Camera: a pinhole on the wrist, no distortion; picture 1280 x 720 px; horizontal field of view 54.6 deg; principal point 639.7 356.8 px. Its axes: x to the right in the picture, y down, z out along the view. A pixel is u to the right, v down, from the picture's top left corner.
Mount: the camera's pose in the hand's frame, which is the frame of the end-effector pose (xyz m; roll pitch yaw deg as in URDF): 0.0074 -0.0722 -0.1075 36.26 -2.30 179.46
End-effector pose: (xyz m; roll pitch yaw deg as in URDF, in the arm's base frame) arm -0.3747 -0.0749 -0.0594 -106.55 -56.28 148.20
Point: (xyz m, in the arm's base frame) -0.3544 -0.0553 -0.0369
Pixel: 591.6 289.8
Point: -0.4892 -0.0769 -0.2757
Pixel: 1200.0 92.2
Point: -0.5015 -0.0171 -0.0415
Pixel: 222.1 122.9
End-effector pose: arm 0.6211 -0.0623 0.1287 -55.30 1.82 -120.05
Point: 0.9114 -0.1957 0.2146
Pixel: 803.3 631.0
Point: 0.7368 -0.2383 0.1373
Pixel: 352.4 447.1
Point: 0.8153 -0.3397 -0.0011
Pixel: 292.5 51.8
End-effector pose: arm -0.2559 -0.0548 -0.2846 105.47 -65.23 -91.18
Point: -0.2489 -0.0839 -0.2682
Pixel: 480.6 582.0
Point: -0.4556 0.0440 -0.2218
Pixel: 650.7 259.7
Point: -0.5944 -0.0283 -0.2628
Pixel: 679.7 630.0
